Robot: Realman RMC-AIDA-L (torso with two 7-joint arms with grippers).
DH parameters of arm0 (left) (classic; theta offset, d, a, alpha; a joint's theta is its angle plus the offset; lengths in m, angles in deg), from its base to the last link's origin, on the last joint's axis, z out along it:
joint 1: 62.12 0.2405 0 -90
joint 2: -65.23 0 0 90
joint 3: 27.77 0.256 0 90
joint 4: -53.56 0 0 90
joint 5: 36.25 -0.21 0 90
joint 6: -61.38 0 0 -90
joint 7: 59.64 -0.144 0 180
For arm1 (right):
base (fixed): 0 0 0 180
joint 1: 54.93 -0.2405 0 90
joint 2: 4.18 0 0 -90
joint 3: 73.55 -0.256 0 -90
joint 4: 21.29 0 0 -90
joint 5: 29.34 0.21 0 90
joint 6: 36.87 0 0 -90
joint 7: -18.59 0.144 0 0
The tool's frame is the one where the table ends.
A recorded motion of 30 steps. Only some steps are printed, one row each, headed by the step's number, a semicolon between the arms.
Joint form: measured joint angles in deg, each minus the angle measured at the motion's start. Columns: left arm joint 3, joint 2, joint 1, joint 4, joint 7, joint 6, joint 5; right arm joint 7, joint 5, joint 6, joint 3, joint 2, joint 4, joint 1.
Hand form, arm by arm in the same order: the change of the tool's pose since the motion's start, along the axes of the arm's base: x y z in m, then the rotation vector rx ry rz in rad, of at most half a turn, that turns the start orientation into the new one. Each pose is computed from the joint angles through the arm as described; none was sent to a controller.
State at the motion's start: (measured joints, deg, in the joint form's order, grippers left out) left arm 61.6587 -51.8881 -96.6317 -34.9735 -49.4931 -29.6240 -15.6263; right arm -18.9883 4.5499 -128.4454 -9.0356 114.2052 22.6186 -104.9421
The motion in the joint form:
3: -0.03 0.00 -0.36 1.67 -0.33 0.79 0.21; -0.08 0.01 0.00 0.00 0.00 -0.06 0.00
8: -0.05 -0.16 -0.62 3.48 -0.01 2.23 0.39; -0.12 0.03 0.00 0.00 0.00 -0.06 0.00
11: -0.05 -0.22 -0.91 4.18 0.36 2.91 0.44; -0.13 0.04 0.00 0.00 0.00 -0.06 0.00
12: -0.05 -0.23 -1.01 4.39 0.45 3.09 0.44; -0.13 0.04 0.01 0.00 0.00 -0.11 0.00
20: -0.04 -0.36 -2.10 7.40 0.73 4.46 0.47; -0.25 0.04 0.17 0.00 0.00 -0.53 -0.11
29: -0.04 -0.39 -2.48 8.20 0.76 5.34 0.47; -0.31 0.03 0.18 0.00 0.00 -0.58 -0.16
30: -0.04 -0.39 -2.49 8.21 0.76 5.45 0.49; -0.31 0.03 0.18 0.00 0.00 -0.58 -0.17
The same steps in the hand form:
3: -0.0031 0.0021 -0.0030 -0.0074 0.0004 0.0064; 0.0001 -0.0001 -0.0001 -0.0011 0.0003 0.0005
8: -0.0061 0.0047 -0.0072 -0.0034 -0.0087 0.0175; 0.0001 -0.0001 -0.0001 -0.0013 0.0007 0.0011
11: -0.0060 0.0066 -0.0088 0.0021 -0.0141 0.0203; 0.0001 -0.0001 -0.0002 -0.0014 0.0009 0.0012
12: -0.0059 0.0071 -0.0092 0.0035 -0.0151 0.0208; 0.0002 -0.0002 -0.0003 -0.0017 0.0008 0.0006
20: -0.0091 0.0114 -0.0150 0.0000 -0.0145 0.0362; 0.0007 -0.0004 -0.0011 -0.0042 0.0007 -0.0004
29: -0.0088 0.0139 -0.0165 0.0045 -0.0174 0.0321; 0.0006 -0.0004 -0.0012 -0.0049 0.0006 0.0008
30: -0.0086 0.0141 -0.0166 0.0054 -0.0185 0.0309; 0.0005 -0.0003 -0.0012 -0.0049 0.0006 0.0010

